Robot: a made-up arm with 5 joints.
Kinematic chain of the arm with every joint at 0, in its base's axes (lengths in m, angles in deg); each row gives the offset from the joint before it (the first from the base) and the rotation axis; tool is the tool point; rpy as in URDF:
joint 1: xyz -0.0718 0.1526 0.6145 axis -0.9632 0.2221 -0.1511
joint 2: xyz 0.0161 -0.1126 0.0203 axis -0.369 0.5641 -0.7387
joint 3: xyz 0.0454 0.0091 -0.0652 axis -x
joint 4: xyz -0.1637 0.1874 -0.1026 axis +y
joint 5: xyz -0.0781 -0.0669 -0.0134 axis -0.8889 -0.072 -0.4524
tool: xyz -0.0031 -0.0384 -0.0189 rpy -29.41 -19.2 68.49
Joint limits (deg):
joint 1: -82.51..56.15
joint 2: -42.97..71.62
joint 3: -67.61..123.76
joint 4: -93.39..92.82
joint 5: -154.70..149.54
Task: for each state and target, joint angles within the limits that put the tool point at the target. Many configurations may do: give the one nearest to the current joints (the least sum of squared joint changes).
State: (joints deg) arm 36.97 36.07 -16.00 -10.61 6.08
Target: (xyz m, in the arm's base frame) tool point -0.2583 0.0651 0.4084
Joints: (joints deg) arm 2.99 12.36 21.63 -27.15 -2.63
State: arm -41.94 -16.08 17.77 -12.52 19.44
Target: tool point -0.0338 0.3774 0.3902
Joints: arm -77.51 -36.44 45.54 -30.07 16.92
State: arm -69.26 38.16 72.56 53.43 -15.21
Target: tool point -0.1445 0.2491 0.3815
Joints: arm -72.55 -12.01 85.12 66.70 -9.14
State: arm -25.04 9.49 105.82 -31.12 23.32
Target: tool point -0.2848 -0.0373 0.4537
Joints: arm -22.19 21.11 89.10 -34.14 39.11
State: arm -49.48 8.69 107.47 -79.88 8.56
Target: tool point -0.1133 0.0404 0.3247
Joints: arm -61.93 16.45 105.13 -91.62 3.94
